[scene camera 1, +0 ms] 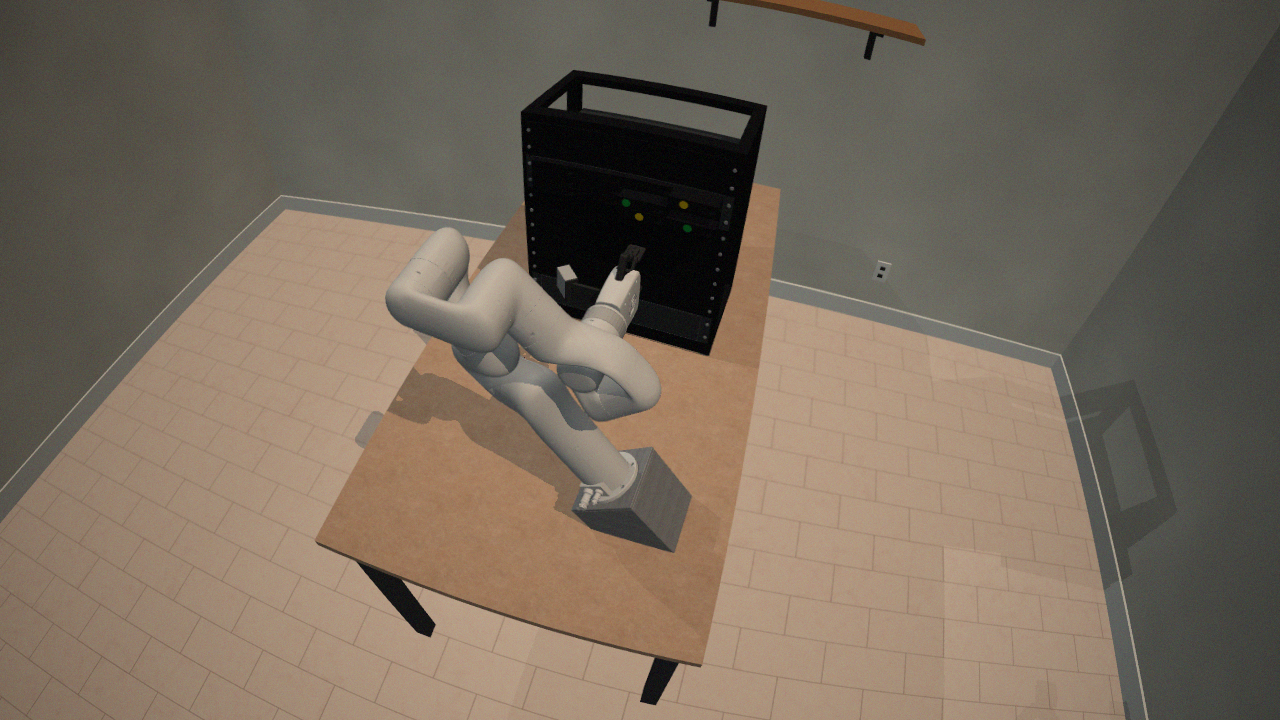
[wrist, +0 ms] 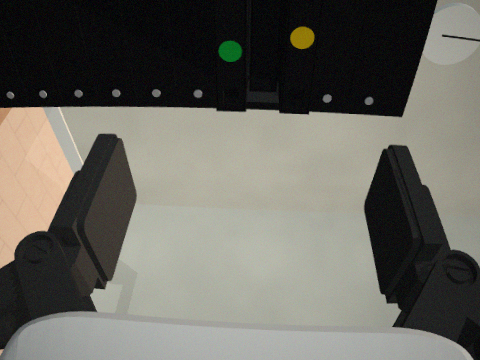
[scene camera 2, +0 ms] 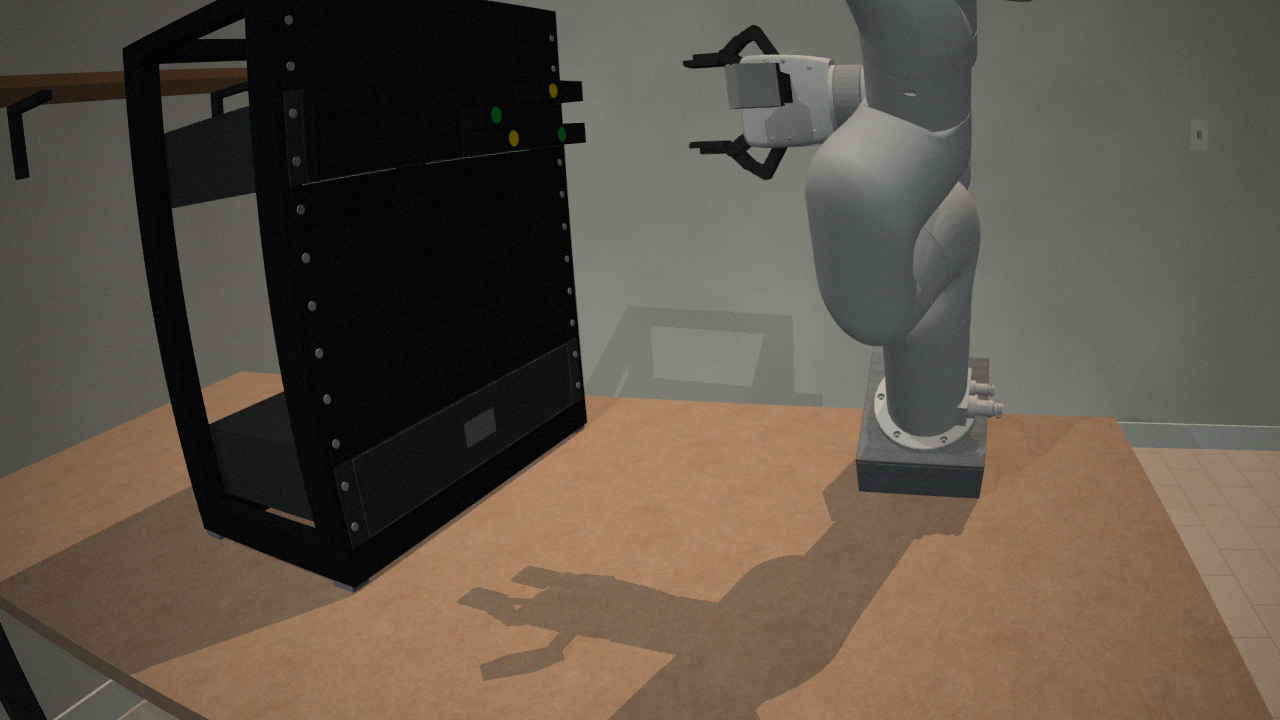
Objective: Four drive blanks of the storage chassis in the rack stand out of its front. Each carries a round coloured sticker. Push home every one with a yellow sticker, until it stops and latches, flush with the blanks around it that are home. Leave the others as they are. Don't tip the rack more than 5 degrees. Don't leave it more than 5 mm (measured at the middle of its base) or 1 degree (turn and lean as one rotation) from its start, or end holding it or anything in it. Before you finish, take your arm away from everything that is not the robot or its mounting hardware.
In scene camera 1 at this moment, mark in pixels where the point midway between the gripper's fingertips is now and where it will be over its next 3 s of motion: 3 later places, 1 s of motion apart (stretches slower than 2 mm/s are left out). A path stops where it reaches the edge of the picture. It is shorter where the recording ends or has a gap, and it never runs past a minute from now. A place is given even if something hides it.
My gripper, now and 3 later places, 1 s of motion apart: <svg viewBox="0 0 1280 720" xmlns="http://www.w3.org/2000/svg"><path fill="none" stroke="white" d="M636 266L621 243L611 219L641 221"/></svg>
